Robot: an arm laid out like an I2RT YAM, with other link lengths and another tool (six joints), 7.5 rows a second.
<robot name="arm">
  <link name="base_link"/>
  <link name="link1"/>
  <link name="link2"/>
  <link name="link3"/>
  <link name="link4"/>
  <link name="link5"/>
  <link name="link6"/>
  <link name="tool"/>
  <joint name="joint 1" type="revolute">
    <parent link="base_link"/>
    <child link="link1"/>
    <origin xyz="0 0 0.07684"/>
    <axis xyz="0 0 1"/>
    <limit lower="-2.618" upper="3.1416"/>
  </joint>
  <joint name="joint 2" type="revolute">
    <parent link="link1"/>
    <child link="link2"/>
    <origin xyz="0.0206 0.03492 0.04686"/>
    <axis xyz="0 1 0"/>
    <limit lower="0" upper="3.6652"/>
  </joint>
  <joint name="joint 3" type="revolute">
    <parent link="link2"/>
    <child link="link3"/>
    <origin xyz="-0.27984 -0.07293 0"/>
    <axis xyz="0 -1 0"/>
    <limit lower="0" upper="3.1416"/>
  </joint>
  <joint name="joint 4" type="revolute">
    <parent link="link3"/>
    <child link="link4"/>
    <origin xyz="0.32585 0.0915 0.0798"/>
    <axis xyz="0 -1 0"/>
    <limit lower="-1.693" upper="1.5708"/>
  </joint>
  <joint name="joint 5" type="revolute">
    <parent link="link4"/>
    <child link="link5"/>
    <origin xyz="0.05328 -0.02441 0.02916"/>
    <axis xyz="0 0 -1"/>
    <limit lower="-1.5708" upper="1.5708"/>
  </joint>
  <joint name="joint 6" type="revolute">
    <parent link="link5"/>
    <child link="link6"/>
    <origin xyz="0.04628 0 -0.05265"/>
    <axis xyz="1 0 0"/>
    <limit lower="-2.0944" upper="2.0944"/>
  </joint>
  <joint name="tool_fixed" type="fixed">
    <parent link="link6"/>
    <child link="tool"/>
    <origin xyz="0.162 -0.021 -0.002" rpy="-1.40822 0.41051 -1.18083"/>
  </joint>
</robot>
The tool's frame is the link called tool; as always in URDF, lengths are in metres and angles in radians.
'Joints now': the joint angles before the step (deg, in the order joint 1, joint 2, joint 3, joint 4, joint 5, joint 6). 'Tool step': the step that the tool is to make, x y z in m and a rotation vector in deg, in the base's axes. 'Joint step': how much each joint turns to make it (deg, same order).
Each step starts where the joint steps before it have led.
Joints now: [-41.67, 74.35, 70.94, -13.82, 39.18, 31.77]
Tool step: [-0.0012, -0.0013, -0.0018, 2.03, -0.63, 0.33]
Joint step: [-0.83, 0.48, 1.54, -3.12, -1.71, 1.87]
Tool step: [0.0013, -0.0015, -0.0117, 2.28, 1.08, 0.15]
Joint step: [-0.31, 1.20, 0.68, -2.36, -0.76, 0.91]
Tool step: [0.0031, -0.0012, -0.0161, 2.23, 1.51, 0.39]
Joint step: [-0.09, 1.34, -0.01, -1.54, -0.69, 0.45]
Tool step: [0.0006, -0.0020, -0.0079, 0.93, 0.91, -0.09]
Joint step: [-0.16, 0.85, 0.04, -0.51, -0.09, 0.03]
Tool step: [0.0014, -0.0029, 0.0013, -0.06, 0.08, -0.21]
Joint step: [-0.09, 0.74, 0.81, -0.06, 0.15, -0.04]
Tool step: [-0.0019, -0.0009, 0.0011, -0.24, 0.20, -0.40]
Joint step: [-0.10, 0.01, 0.05, 0.09, 0.41, -0.18]
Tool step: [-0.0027, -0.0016, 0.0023, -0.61, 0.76, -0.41]
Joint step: [-0.12, -0.01, -0.01, 0.41, 0.69, -0.92]
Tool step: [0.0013, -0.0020, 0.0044, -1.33, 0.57, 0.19]
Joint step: [0.14, -0.01, -0.19, 1.64, 0.53, -1.58]
